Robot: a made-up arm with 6 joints.
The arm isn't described. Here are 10 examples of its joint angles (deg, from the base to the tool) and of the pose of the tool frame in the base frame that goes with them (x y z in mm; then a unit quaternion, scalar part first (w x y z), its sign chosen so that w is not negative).
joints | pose
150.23 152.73 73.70 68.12 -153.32 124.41 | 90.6 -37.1 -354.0 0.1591 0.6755 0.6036 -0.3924
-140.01 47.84 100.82 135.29 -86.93 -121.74 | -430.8 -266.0 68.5 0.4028 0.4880 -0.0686 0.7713
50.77 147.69 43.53 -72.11 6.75 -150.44 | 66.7 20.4 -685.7 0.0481 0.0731 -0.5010 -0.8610
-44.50 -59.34 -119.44 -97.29 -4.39 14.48 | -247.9 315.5 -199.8 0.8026 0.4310 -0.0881 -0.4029
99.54 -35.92 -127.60 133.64 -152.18 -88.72 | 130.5 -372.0 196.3 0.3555 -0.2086 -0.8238 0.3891
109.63 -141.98 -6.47 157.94 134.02 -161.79 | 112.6 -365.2 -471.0 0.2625 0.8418 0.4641 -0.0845
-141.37 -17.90 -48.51 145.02 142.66 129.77 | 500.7 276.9 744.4 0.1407 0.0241 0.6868 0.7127
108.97 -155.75 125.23 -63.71 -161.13 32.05 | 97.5 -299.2 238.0 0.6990 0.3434 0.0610 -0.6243
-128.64 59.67 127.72 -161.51 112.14 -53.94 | -283.1 -262.4 -3.2 0.6698 -0.1678 0.6560 -0.3047
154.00 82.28 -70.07 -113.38 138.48 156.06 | -369.7 264.3 759.8 0.3047 -0.2941 0.1297 0.8966
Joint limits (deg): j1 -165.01..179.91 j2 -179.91..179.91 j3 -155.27..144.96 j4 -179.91..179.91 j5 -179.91..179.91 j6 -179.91..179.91
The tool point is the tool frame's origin. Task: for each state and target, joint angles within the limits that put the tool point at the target. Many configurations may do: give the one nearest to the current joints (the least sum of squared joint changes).
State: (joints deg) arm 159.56 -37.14 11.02 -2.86 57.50 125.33
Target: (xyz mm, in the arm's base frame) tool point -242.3 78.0 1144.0
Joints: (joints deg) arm 157.72 -9.53 32.85 -3.46 61.95 126.13
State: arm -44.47 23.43 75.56 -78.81 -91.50 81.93
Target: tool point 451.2 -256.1 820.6
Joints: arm -44.80 5.55 67.35 -76.77 -94.20 81.69
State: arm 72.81 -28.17 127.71 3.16 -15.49 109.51
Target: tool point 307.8 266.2 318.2
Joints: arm 41.49 -20.49 141.09 5.32 -13.60 109.89
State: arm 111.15 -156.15 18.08 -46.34 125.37 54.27
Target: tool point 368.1 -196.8 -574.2
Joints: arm 137.61 -162.57 2.71 -54.48 104.39 52.90
